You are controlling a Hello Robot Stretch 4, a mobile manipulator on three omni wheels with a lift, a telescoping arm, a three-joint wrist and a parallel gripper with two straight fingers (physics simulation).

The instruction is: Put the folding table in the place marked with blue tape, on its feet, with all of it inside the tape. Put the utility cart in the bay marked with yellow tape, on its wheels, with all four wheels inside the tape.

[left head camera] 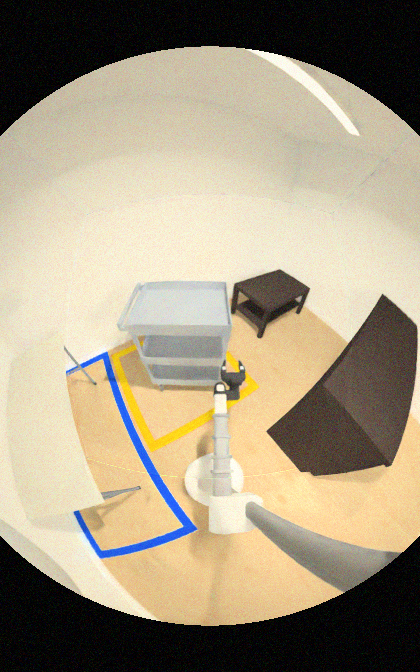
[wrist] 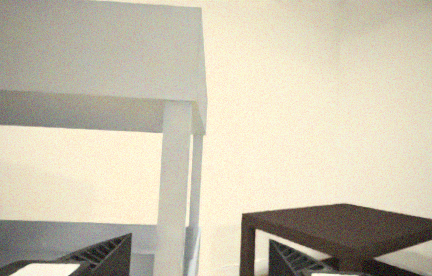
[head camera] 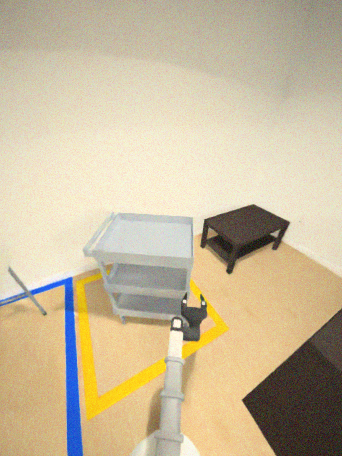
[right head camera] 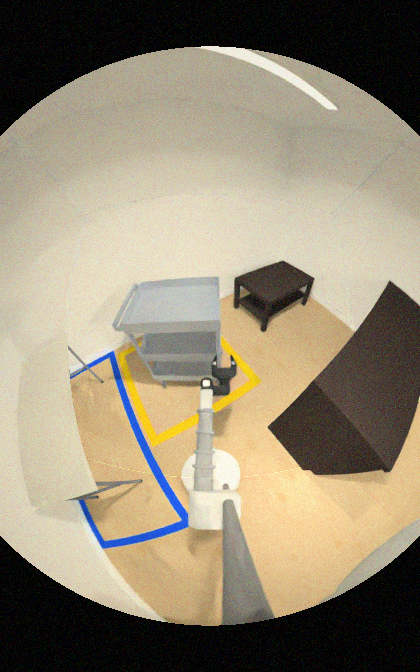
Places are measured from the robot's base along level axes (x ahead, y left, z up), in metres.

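Pixels of known places: gripper, fingertip midpoint: (wrist: 200,257) (head camera: 193,293).
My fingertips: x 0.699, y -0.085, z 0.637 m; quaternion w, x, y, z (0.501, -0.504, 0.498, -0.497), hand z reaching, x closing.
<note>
Behind a point stands the place of what it marks.
The grey utility cart (head camera: 150,237) {x 1.035, y 0.236, z 0.767 m} (left head camera: 180,305) (right head camera: 177,302) (wrist: 100,55) {x 0.789, y 0.020, z 0.785 m} stands upright over the yellow tape bay (head camera: 86,340) {x 0.613, y 0.734, z -0.027 m} (left head camera: 132,402) (right head camera: 138,400). Its front left wheel is inside; the other wheels are hidden. My gripper (head camera: 194,301) (left head camera: 233,367) (right head camera: 224,361) (wrist: 200,257) {x 0.699, y -0.085, z 0.637 m} is open and empty by the cart's front right corner. In the wrist view the corner post shows beyond the gap between the fingers; contact cannot be told. The pale folding table (left head camera: 45,435) (right head camera: 55,425) appears upright at the left, with visible feet inside the blue tape (head camera: 72,360) {x 0.472, y 0.771, z -0.027 m} (left head camera: 135,440) (right head camera: 141,440). Its far side is hidden.
A low black table (head camera: 247,222) {x 1.880, y -0.762, z 0.424 m} (left head camera: 272,287) (right head camera: 275,280) (wrist: 335,220) {x 1.841, y -0.674, z 0.423 m} stands behind and right of the cart near the wall. A large dark brown block (head camera: 300,395) {x 0.304, y -0.510, z 0.604 m} (left head camera: 370,370) (right head camera: 370,365) stands at the right. The walls run behind the cart and beyond the folding table.
</note>
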